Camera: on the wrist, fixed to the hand. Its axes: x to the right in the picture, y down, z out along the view.
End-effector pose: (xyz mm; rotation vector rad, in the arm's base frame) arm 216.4 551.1 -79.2 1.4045 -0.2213 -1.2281
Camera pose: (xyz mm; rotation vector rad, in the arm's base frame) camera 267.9 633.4 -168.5 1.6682 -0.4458 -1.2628
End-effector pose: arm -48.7 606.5 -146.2 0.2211 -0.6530 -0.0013
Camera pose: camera 29.7 560.4 -241.8 0.5381 -0.6775 0.0888
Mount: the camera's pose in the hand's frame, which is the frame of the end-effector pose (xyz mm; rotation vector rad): 8.0 -69.9 -111.6 0.3234 -0.0276 -0.0137
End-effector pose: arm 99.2 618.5 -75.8 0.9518 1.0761 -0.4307
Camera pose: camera -7.8 673.2 -130.2 1.2198 1.0055 -0.6405
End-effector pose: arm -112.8 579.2 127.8 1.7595 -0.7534 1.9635
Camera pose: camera -157.3 703.0 137.6 1.9680 -0.4481 2.1514
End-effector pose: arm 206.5 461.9 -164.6 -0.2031 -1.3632 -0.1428
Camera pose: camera 299.4 368.7 -174.0 0.0758 -1.3947 0.0701
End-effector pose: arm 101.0 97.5 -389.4 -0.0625 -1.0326 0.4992
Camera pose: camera 223.1 59.1 -421.5 0.2390 -0.9674 0.6503
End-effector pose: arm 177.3 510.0 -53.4 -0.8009 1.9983 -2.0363
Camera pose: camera 132.9 609.1 21.5 -0.7683 1.5916 -2.2603
